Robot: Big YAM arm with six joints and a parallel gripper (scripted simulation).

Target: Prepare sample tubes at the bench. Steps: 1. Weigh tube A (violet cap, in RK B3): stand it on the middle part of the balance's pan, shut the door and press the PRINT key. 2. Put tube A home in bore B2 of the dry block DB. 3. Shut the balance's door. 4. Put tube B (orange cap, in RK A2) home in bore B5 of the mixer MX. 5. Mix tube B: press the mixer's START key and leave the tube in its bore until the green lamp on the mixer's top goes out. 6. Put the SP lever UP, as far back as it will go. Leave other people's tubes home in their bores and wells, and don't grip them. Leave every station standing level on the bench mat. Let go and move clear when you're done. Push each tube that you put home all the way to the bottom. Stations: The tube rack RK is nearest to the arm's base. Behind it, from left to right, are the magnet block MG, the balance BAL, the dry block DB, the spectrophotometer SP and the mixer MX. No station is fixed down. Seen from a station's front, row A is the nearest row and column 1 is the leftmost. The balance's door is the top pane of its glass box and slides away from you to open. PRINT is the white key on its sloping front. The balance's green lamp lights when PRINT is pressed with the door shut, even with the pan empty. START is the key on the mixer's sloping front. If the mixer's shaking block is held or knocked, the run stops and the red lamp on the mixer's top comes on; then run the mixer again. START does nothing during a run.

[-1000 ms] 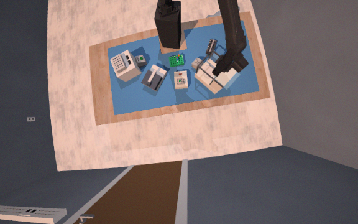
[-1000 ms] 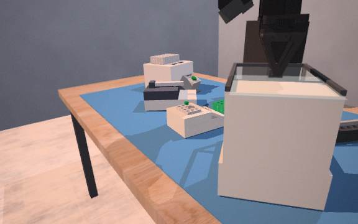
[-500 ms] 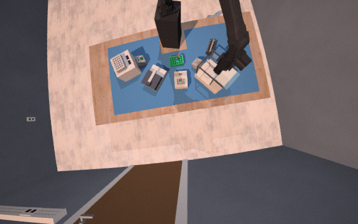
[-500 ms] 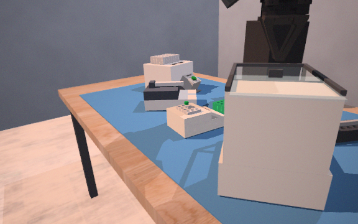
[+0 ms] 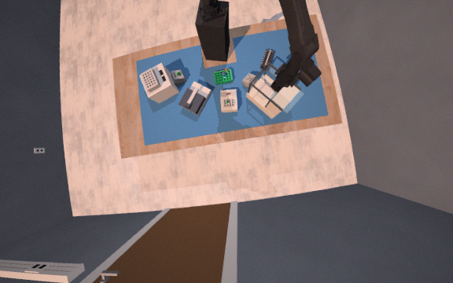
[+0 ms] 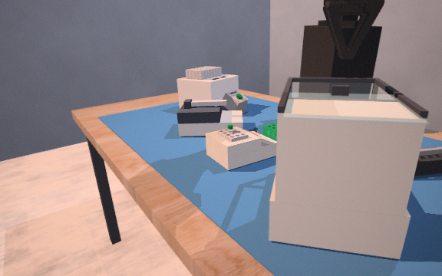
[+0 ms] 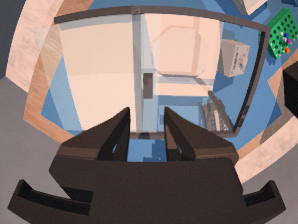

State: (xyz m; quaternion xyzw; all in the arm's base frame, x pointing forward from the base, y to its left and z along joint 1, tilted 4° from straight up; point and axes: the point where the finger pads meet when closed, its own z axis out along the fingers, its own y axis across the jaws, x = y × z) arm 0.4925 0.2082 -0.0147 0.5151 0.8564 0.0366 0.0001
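Right now the blue-capped tube is 27 cm behind my hand, 24 cm to the right of it and 24 cm below it. The rest, counted from my hand: dry block 27 cm to the right, 24 cm below, 9 cm behind; balance door 6 cm below, 3 cm ahead, 1 cm to the left; magnet block 28 cm behind, 25 cm below, 9 cm to the left.
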